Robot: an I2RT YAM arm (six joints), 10 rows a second.
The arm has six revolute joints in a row. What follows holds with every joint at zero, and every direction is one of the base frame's. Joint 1 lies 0.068 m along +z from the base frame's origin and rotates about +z. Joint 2 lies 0.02 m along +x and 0.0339 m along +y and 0.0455 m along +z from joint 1 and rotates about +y. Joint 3 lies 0.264 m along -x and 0.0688 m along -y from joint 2 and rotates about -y. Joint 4 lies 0.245 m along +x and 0.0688 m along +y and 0.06 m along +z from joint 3 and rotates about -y. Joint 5 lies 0.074 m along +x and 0.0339 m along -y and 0.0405 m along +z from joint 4 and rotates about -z. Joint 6 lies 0.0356 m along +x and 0.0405 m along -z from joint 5 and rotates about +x. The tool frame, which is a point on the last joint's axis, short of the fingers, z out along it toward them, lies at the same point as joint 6; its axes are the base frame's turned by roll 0, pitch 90 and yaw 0 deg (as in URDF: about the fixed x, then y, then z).
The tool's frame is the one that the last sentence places.
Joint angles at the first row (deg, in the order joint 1, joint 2, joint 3, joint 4, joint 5, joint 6):
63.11 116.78 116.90 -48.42 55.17 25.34
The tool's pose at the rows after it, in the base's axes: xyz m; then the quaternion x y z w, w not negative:
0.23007 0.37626 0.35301 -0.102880 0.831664 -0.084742 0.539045
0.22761 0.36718 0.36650 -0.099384 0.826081 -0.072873 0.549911
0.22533 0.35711 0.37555 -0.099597 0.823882 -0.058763 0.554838
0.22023 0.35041 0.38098 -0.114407 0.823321 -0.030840 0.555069
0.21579 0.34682 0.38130 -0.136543 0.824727 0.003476 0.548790
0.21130 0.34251 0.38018 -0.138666 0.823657 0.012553 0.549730
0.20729 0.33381 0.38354 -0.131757 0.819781 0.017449 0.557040
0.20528 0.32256 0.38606 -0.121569 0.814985 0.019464 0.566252
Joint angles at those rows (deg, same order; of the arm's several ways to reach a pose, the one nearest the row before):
62.37 114.84 116.51 -47.19 55.46 24.00
62.08 112.15 114.97 -45.14 55.17 22.37
61.66 109.29 112.53 -43.12 53.94 21.10
61.67 106.37 109.30 -40.08 50.77 19.31
61.72 104.08 106.07 -37.10 46.27 17.90
61.95 102.30 103.38 -35.50 45.62 17.84
61.90 99.87 100.75 -33.90 45.97 17.71
61.40 97.13 97.55 -31.74 46.48 17.29

